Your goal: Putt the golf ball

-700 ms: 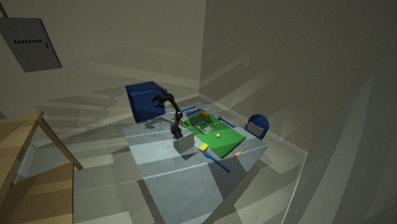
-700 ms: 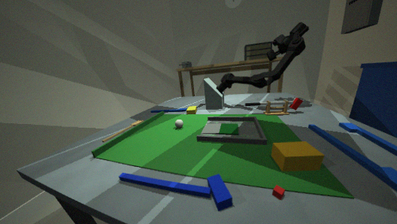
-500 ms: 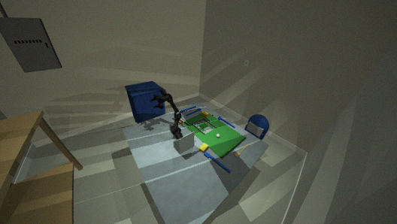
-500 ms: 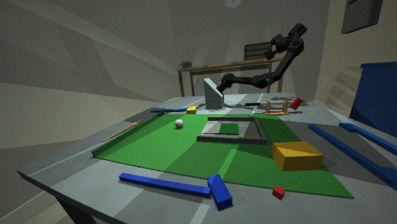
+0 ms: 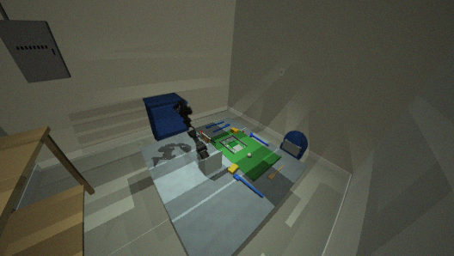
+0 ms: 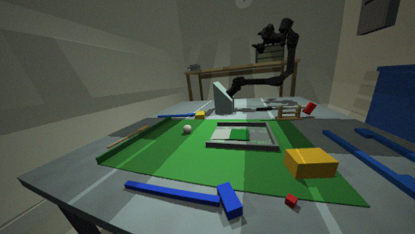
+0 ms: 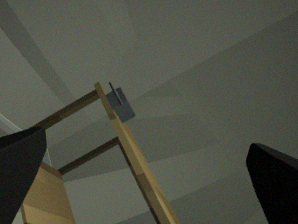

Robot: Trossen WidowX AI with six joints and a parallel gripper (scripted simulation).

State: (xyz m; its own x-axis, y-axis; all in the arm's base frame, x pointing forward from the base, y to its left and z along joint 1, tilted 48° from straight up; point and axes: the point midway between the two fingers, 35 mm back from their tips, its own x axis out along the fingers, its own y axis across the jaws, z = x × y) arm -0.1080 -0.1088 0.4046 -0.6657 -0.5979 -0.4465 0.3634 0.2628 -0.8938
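The wooden rack lies 450 mm below my gripper tip, 350 mm ahead of it and 120 mm to the left of it. Also, from my gripper tip: green mat: 570 mm ahead, 490 mm below, 270 mm to the right; small red cube: 840 mm ahead, 480 mm below, 60 mm to the right; white golf ball: 520 mm ahead, 470 mm below, 400 mm to the right.
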